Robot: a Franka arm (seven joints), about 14 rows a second.
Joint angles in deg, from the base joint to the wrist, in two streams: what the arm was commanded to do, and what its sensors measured. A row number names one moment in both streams.
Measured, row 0: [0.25, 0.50, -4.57, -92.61, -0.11, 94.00, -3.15]
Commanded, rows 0 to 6: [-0.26, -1.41, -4.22, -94.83, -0.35, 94.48, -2.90]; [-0.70, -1.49, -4.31, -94.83, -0.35, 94.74, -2.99]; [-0.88, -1.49, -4.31, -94.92, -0.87, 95.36, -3.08]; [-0.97, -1.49, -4.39, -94.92, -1.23, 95.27, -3.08]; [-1.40, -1.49, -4.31, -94.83, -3.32, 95.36, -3.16]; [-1.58, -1.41, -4.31, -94.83, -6.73, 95.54, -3.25]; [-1.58, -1.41, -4.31, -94.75, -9.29, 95.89, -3.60]
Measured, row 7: [-0.77, 0.41, -4.89, -92.61, -5.34, 94.16, -3.21]
